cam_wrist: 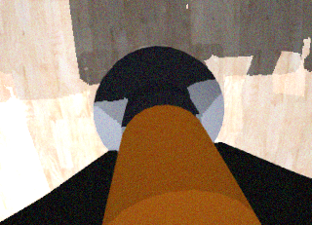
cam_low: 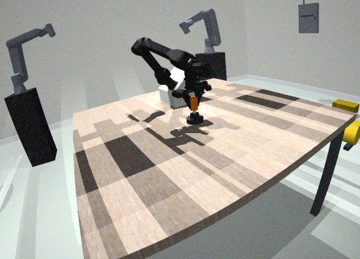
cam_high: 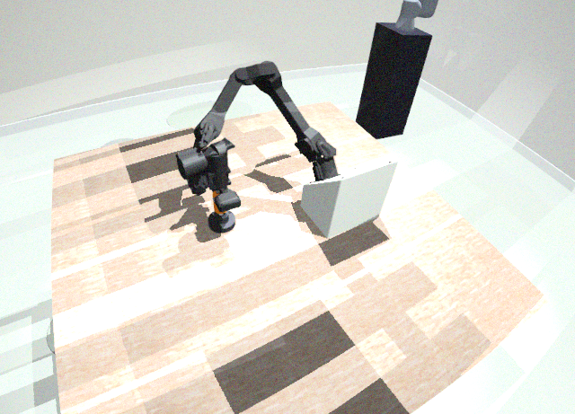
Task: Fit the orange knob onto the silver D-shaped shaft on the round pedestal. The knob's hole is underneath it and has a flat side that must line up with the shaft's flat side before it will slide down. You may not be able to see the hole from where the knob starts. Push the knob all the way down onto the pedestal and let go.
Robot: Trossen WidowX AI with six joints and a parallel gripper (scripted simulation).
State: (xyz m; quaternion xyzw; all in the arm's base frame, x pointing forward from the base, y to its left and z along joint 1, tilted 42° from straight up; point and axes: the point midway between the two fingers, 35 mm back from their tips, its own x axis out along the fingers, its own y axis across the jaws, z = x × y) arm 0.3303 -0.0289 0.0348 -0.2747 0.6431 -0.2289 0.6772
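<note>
Right now the orange knob is 30 mm above my gripper tip. From my gripper tip the other things lie so: round pedestal 40 mm below.
</note>
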